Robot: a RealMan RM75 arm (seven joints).
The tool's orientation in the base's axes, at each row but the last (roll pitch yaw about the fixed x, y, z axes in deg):
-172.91 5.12 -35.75
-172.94 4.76 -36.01
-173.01 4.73 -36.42
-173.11 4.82 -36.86
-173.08 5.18 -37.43
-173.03 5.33 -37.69
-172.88 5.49 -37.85
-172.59 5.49 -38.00
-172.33 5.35 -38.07
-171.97 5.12 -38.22
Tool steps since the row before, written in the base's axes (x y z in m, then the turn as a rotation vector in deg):
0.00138 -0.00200 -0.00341 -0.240 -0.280 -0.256
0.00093 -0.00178 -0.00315 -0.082 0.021 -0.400
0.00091 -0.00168 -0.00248 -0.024 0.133 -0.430
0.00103 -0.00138 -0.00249 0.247 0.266 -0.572
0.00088 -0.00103 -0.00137 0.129 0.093 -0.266
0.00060 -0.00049 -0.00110 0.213 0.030 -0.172
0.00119 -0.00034 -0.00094 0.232 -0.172 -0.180
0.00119 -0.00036 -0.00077 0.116 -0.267 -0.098
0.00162 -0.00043 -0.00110 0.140 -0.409 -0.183
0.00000 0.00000 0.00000 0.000 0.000 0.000
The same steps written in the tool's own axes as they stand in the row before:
0.00258 0.00120 0.00307 -0.008 0.396 0.210
0.00205 0.00125 0.00286 -0.045 0.081 0.398
0.00193 0.00109 0.00221 -0.062 -0.039 0.445
0.00186 0.00076 0.00227 0.086 -0.290 0.606
0.00144 0.00043 0.00120 0.070 -0.120 0.277
0.00087 0.00014 0.00101 0.166 -0.134 0.175
0.00123 -0.00036 0.00088 0.305 0.012 0.151
0.00123 -0.00036 0.00071 0.264 0.147 0.055
0.00164 -0.00053 0.00103 0.378 0.253 0.116
0.00000 0.00000 0.00000 0.000 0.000 0.000

